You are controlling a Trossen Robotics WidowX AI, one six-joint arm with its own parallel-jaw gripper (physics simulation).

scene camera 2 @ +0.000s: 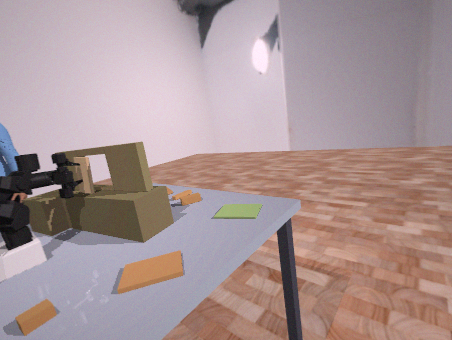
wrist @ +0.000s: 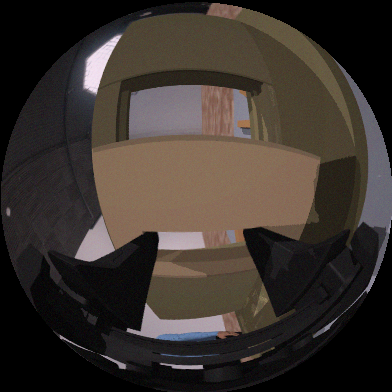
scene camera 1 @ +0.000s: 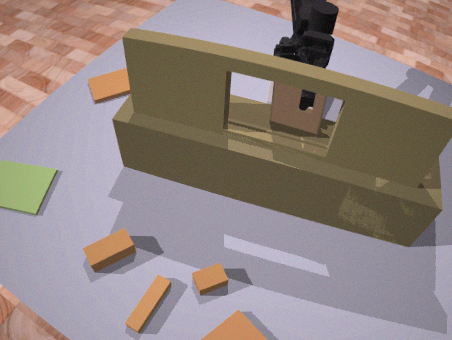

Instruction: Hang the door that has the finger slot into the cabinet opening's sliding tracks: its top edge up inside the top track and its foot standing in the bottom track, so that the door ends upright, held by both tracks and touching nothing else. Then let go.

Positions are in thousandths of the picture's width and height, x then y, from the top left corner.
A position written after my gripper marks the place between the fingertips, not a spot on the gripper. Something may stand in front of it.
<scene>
my gripper: scene camera 2 185, 507; wrist 514, 591; scene camera 1 676, 287
</scene>
